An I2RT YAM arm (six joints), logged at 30 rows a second.
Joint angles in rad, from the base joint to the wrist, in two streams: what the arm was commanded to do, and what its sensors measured. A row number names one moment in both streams.
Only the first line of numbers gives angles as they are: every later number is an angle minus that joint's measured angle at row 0.
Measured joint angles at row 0:
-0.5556 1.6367 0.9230 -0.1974 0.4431 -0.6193
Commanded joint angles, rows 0 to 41:
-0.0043 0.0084 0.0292 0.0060 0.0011 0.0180
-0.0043 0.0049 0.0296 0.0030 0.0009 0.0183
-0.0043 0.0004 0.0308 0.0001 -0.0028 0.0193
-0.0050 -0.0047 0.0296 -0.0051 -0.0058 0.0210
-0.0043 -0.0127 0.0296 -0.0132 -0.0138 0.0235
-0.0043 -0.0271 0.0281 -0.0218 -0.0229 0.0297
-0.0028 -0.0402 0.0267 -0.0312 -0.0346 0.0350
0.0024 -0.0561 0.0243 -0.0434 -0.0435 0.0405
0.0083 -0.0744 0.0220 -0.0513 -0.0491 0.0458
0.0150 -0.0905 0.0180 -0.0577 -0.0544 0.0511
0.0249 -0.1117 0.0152 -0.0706 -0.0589 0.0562
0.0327 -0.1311 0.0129 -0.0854 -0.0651 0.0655
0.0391 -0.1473 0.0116 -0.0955 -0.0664 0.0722
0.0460 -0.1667 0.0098 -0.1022 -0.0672 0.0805
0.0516 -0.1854 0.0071 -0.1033 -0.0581 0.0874
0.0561 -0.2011 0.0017 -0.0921 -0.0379 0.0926
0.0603 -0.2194 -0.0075 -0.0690 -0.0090 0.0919
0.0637 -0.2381 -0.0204 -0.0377 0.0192 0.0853
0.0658 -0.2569 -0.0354 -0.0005 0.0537 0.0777
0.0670 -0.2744 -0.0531 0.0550 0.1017 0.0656
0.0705 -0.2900 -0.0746 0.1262 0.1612 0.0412
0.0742 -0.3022 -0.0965 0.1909 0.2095 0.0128
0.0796 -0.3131 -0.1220 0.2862 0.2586 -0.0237
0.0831 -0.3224 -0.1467 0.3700 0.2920 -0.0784
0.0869 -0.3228 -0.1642 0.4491 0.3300 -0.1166
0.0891 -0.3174 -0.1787 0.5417 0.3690 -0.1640
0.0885 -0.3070 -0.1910 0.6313 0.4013 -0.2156
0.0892 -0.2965 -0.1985 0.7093 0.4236 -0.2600
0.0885 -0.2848 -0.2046 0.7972 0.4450 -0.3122
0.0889 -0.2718 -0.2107 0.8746 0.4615 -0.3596
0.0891 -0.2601 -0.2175 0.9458 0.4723 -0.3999
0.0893 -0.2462 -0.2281 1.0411 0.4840 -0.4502
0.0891 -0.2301 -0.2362 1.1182 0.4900 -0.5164
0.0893 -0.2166 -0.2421 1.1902 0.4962 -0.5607
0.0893 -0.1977 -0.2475 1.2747 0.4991 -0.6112
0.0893 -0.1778 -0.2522 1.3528 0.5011 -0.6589
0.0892 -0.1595 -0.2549 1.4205 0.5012 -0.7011
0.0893 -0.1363 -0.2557 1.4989 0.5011 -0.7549
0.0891 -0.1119 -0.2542 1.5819 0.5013 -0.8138
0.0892 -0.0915 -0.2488 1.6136 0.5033 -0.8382
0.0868 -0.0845 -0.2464 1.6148 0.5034 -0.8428
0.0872 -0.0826 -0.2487 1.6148 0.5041 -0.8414
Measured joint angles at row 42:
0.0843 -0.0931 -0.2484 1.3535 0.4711 -0.6901
